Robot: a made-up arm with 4 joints.
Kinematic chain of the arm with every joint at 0, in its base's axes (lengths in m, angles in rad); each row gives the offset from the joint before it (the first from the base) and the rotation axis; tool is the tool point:
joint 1: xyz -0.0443 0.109 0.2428 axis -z
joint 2: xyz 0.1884 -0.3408 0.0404 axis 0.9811 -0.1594 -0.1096
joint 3: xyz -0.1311 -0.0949 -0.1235 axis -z
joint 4: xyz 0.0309 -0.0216 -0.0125 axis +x
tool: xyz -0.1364 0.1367 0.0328
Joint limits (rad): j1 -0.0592..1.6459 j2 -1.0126..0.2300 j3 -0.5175..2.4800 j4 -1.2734..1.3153
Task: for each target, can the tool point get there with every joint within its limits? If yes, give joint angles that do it. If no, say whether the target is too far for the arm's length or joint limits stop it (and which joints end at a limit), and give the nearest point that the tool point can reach.
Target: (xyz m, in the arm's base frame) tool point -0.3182 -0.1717 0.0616
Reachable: yes | joints 1.0379 -0.2907 1.3092 -0.9357
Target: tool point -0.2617 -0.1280 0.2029
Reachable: yes | joints 0.7290 -0.2494 0.3843 0.1736
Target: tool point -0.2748 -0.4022 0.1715
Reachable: yes | joints 0.7237 -0.9125 1.9679 -0.9062
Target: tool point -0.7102 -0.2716 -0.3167
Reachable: no: too far | nearest point -0.4856 -0.1432 0.0578 | short by 0.455 m
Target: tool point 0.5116 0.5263 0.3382
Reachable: no: joint limits stop it (at a limit: joint 1, joint 2) | nearest point 0.1179 -0.1518 0.1606 | short by 0.804 m
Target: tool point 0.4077 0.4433 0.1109
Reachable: no: joint limits stop it (at a limit: joint 1, joint 2) | nearest point 0.1115 -0.1430 0.1170 | short by 0.657 m
